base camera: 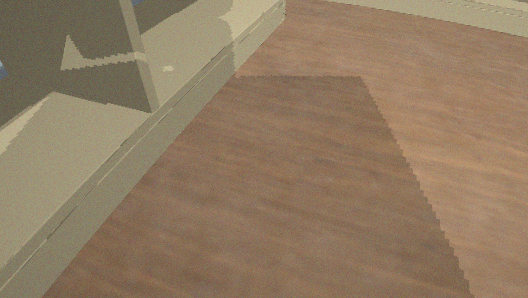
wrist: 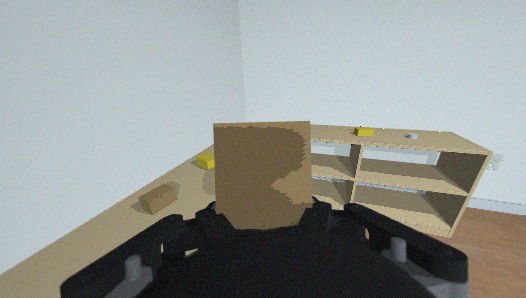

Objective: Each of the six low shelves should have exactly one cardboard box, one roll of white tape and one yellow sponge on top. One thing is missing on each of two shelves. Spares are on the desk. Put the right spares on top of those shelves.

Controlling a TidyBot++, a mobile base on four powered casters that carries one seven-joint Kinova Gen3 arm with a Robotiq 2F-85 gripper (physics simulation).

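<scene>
My gripper is shut on a cardboard box, which fills the middle of the wrist view and hides part of what lies behind it. On the low shelf at the left of the wrist view lie another cardboard box and a yellow sponge, with the sponge farther back. A low shelf against the far wall bears a yellow sponge and a roll of white tape; its left end is hidden behind the held box. The desk does not show.
In the base camera view, the bottom of a low shelf runs diagonally along the left, with an upright divider. Wooden floor lies to its right. Another low pale edge crosses the top right. Walls meet in a corner behind the shelves.
</scene>
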